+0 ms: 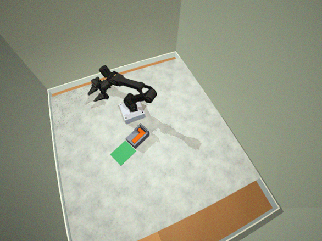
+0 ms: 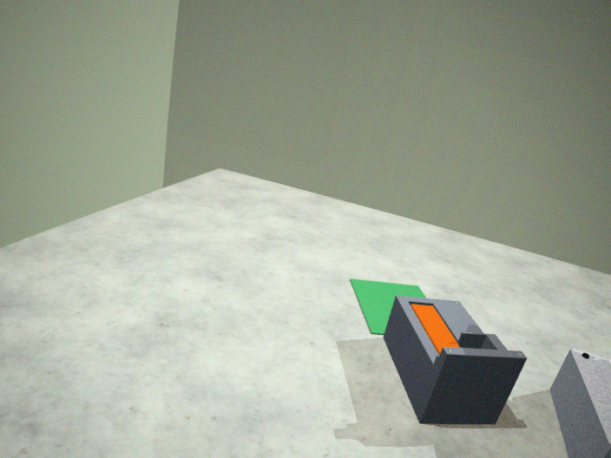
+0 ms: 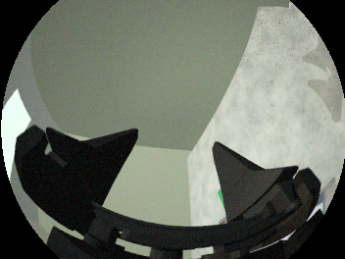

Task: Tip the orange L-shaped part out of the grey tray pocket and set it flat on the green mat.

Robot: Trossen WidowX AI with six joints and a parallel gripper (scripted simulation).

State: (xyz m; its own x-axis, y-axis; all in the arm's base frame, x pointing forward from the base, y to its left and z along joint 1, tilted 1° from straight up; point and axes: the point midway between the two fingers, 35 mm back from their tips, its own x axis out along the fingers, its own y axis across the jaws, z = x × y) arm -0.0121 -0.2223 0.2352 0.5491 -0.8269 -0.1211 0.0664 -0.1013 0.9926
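My gripper tip is 220 mm short of the orange L-shaped part, 260 mm to the right of it and 250 mm above it. Round my gripper tip: green mat: 310 mm ahead, 120 mm to the left, 310 mm below.
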